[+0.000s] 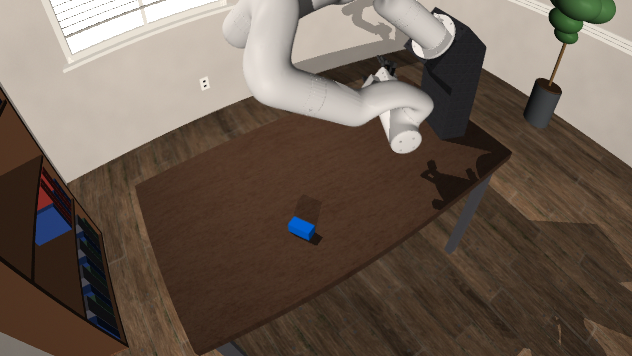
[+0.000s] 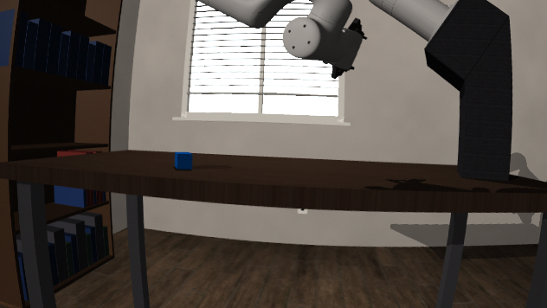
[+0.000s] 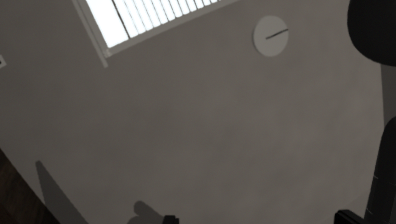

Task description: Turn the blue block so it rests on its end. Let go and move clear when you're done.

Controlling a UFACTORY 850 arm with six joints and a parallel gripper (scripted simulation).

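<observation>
Right now the blue block is 42 cm ahead of my hand, 11 cm to the left of it and 30 cm below it.
</observation>
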